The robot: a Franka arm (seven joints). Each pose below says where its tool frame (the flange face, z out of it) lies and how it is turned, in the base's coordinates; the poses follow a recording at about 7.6 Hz.
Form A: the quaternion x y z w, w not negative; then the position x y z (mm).
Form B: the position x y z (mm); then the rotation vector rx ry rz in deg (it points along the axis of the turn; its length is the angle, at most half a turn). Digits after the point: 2 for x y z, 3 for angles.
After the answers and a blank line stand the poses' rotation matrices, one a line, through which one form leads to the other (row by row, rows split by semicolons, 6 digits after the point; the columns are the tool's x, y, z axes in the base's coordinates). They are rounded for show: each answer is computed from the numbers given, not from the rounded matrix.
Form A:
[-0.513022 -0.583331 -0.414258 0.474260 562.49 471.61 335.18]
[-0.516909 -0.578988 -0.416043 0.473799 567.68 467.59 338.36]
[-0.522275 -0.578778 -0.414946 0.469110 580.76 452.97 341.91]
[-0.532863 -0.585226 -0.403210 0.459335 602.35 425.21 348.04]
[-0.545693 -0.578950 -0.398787 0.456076 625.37 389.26 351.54]
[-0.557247 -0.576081 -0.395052 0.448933 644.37 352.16 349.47]
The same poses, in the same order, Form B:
[562.49 471.61 335.18 -71.895 -81.748 -58.054]
[567.68 467.59 338.36 -72.455 -81.156 -58.316]
[580.76 452.97 341.91 -73.359 -81.296 -58.284]
[602.35 425.21 348.04 -75.174 -82.561 -56.883]
[625.37 389.26 351.54 -77.096 -81.795 -56.341]
[644.37 352.16 349.47 -78.981 -81.651 -55.993]

-0.023771 0.991456 -0.128254; 0.205592 0.130396 0.969912; 0.978349 -0.003313 -0.206935
-0.016638 0.992810 -0.118535; 0.204327 0.119426 0.971590; 0.978761 -0.008054 -0.204845
-0.014329 0.993874 -0.109589; 0.215252 0.110097 0.970333; 0.976453 -0.009686 -0.215511
-0.010136 0.994108 -0.107918; 0.253274 0.106957 0.961464; 0.967342 -0.017587 -0.252866
0.011572 0.995612 -0.092860; 0.268103 0.086376 0.959510; 0.963321 -0.035999 -0.265927
0.024130 0.996742 -0.076960; 0.287335 0.066820 0.955497; 0.957526 -0.045169 -0.284786

